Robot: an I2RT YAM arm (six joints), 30 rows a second.
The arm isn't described. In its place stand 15 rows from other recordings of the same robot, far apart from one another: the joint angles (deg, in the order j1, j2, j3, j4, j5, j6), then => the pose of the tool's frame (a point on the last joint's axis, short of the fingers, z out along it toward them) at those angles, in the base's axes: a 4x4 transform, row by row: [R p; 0 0 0 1], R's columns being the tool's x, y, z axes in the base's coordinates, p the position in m.
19.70, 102.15, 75.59, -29.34, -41.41, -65.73 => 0.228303 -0.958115 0.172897 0.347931; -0.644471 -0.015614 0.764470 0.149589; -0.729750 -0.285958 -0.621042 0.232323; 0 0 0 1
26.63, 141.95, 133.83, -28.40, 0.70, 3.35 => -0.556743 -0.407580 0.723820 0.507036; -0.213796 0.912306 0.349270 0.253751; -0.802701 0.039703 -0.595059 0.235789; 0 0 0 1
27.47, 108.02, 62.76, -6.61, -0.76, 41.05 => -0.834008 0.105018 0.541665 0.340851; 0.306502 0.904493 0.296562 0.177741; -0.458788 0.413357 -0.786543 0.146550; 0 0 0 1
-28.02, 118.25, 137.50, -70.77, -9.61, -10.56 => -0.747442 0.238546 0.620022 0.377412; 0.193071 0.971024 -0.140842 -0.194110; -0.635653 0.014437 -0.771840 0.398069; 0 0 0 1
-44.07, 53.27, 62.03, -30.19, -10.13, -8.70 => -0.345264 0.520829 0.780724 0.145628; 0.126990 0.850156 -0.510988 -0.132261; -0.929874 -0.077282 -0.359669 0.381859; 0 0 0 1
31.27, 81.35, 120.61, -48.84, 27.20, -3.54 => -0.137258 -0.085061 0.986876 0.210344; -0.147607 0.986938 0.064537 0.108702; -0.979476 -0.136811 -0.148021 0.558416; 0 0 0 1
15.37, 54.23, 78.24, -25.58, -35.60, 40.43 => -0.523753 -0.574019 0.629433 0.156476; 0.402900 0.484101 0.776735 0.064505; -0.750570 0.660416 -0.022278 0.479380; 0 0 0 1
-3.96, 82.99, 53.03, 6.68, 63.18, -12.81 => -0.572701 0.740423 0.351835 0.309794; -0.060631 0.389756 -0.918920 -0.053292; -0.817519 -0.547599 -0.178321 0.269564; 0 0 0 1
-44.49, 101.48, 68.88, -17.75, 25.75, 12.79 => -0.352125 0.929983 0.105546 0.259493; 0.625422 0.317691 -0.712685 -0.276595; -0.696316 -0.184944 -0.693499 0.209104; 0 0 0 1
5.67, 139.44, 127.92, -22.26, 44.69, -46.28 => -0.752029 -0.046396 0.657495 0.554914; -0.590993 0.489152 -0.641449 0.029935; -0.291854 -0.870963 -0.395277 0.239812; 0 0 0 1
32.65, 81.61, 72.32, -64.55, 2.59, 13.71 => -0.910898 -0.321639 0.258481 0.222684; -0.302464 0.946563 0.111954 0.140776; -0.280678 0.023798 -0.959507 0.289104; 0 0 0 1
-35.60, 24.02, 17.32, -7.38, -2.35, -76.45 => -0.580351 -0.063606 0.811879 0.110996; -0.779132 0.333444 -0.530819 -0.077670; -0.236953 -0.940622 -0.243072 0.225314; 0 0 0 1
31.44, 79.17, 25.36, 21.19, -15.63, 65.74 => -0.823443 0.133366 0.551503 0.212292; 0.525635 0.545307 0.652953 0.141029; -0.213657 0.827559 -0.519131 0.152126; 0 0 0 1
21.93, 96.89, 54.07, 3.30, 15.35, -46.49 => -0.282593 -0.545660 0.788921 0.333503; -0.867710 0.496023 0.032261 0.124112; -0.408927 -0.675438 -0.613647 0.184144; 0 0 0 1
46.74, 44.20, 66.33, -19.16, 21.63, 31.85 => -0.193950 -0.379489 0.904639 0.106892; 0.509688 0.748939 0.423448 0.094442; -0.838213 0.543212 0.048165 0.450975; 0 0 0 1
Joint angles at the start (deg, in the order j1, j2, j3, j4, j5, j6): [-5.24 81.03 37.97 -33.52 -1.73 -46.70]
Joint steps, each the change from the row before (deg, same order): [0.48 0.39 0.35 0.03 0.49 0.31]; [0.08 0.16 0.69 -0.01 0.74 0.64]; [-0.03 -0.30 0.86 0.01 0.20 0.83]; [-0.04 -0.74 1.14 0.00 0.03 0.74]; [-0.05 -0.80 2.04 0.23 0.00 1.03]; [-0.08 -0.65 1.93 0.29 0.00 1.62]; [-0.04 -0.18 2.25 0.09 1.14 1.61]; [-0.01 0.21 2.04 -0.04 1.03 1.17]
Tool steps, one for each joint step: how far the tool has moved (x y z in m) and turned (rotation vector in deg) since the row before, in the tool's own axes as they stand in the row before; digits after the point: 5 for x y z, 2 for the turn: [-0.00227 -0.00011 0.00033 0.24 0.29 -0.16]; [-0.00220 -0.00246 -0.00166 0.87 0.16 0.55]; [-0.00284 -0.00322 -0.00394 0.98 -0.68 0.85]; [-0.00395 -0.00415 -0.00659 1.35 -1.31 0.77]; [-0.00739 -0.00741 -0.01000 2.13 -2.21 1.06]; [-0.00715 -0.00712 -0.00911 1.95 -2.10 1.68]; [-0.00780 -0.00804 -0.00823 2.52 -1.16 1.66]; [-0.00702 -0.00688 -0.00576 1.93 -0.73 1.22]
